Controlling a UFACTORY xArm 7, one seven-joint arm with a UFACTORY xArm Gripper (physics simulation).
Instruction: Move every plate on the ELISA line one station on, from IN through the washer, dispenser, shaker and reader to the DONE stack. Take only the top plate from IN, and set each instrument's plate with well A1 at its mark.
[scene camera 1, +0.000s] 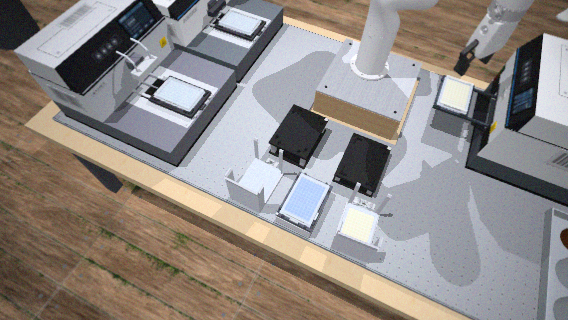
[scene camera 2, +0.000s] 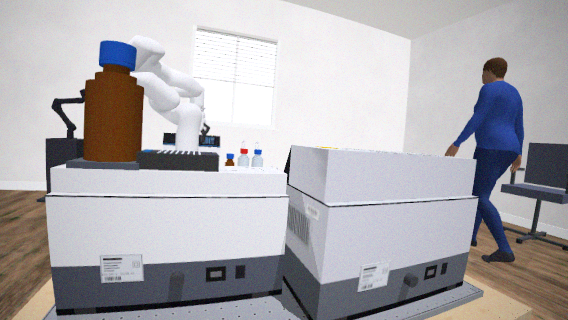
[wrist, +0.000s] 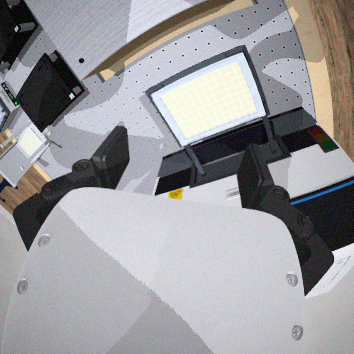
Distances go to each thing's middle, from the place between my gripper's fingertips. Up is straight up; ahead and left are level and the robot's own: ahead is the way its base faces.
Right now the reader tray (wrist: 240, 48) is 20 mm behind my hand, 50 mm to the left of it and 130 mm below it. Also, from my hand: brown bottle (scene camera 2: 113, 109) (20 mm behind, 930 mm to the right, 90 mm above); then white IN rack (scene camera 1: 256, 201) (520 mm ahead, 350 mm to the right, 170 mm below); then DONE rack (scene camera 1: 356, 248) (480 mm ahead, 50 mm to the right, 170 mm below).
